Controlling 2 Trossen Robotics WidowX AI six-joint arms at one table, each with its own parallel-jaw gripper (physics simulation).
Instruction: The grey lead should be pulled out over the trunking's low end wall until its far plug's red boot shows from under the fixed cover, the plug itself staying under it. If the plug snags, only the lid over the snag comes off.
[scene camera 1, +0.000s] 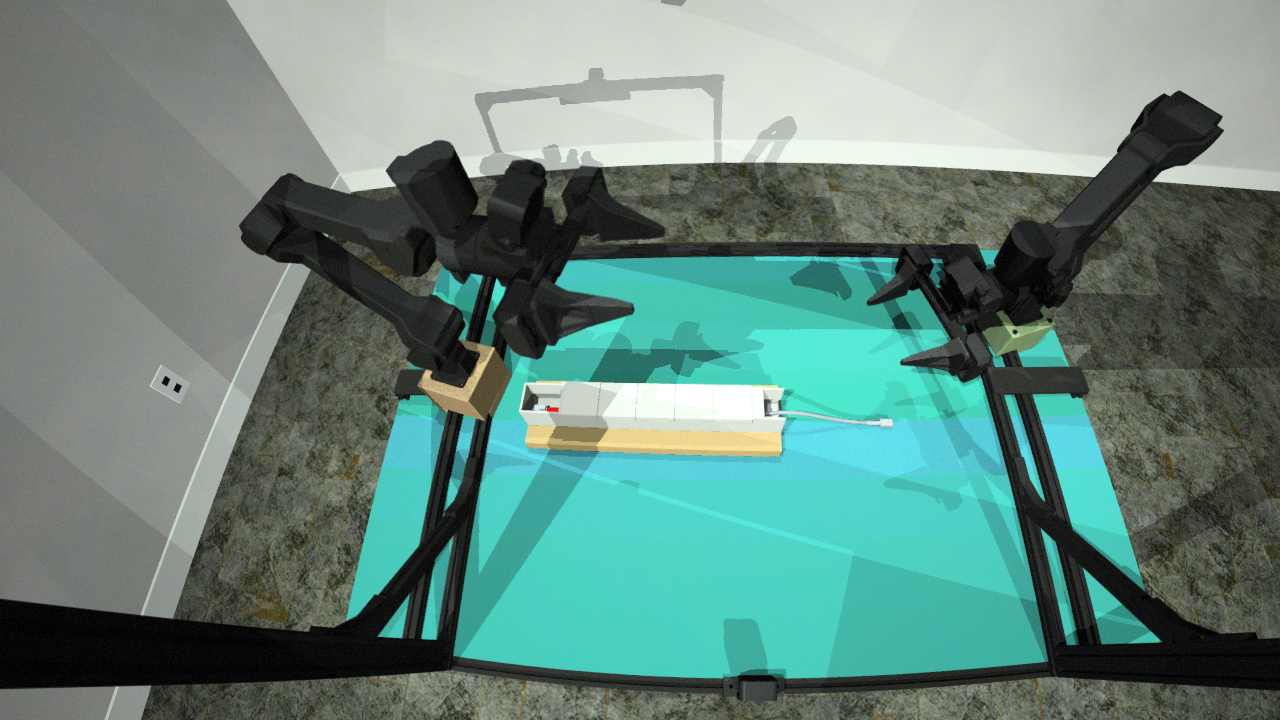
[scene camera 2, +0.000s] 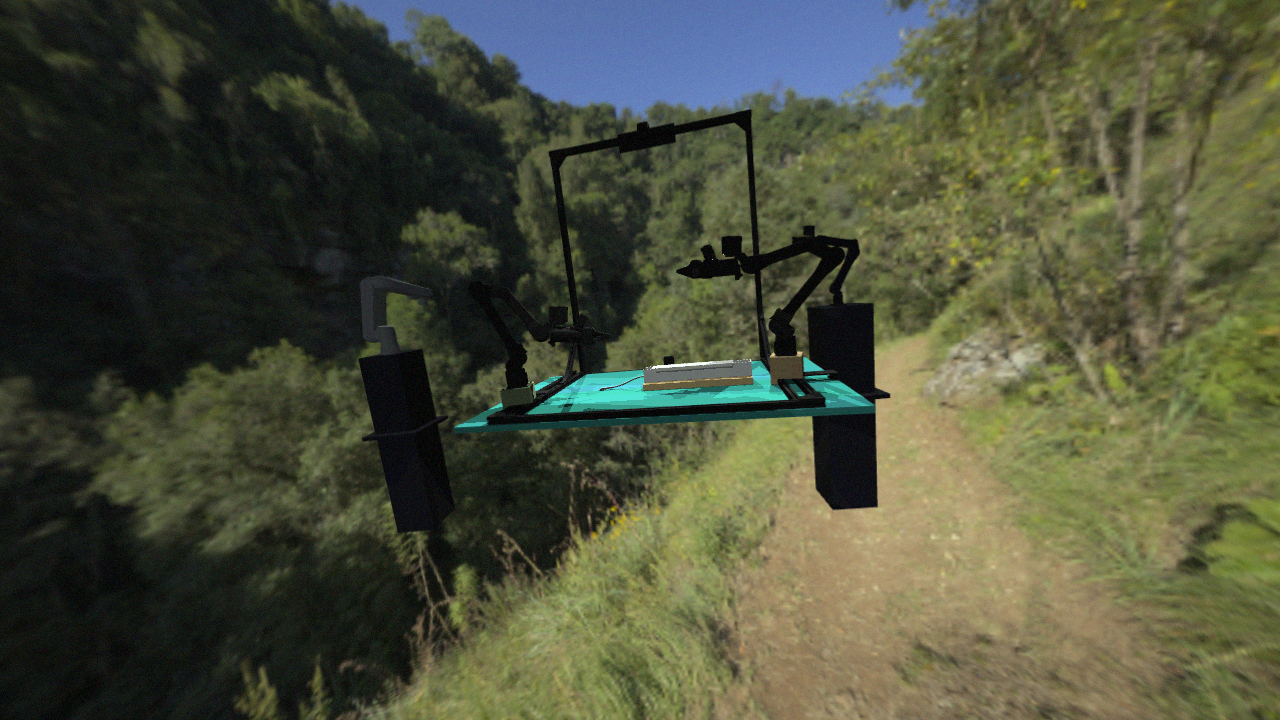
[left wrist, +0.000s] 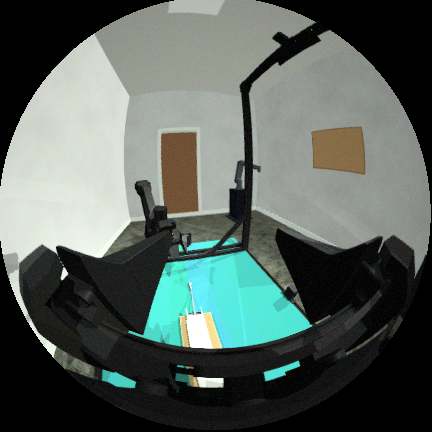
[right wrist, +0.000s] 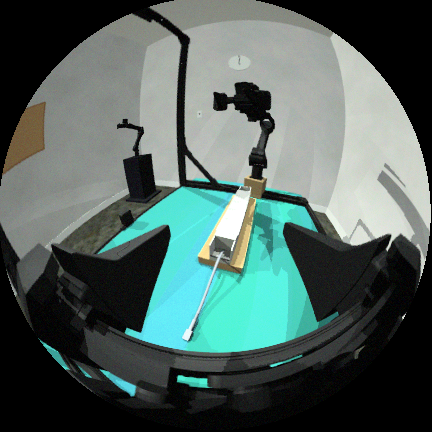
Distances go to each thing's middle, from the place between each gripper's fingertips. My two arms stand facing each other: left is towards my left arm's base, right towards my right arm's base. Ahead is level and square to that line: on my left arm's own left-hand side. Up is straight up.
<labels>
The wooden base (scene camera 1: 546, 430) is 38 cm below my left hand, 5 cm ahead of it and 2 cm to the left of it.
My right gripper is now 31 cm to the right of the wooden base, 18 cm above it and 1 cm short of it.
</labels>
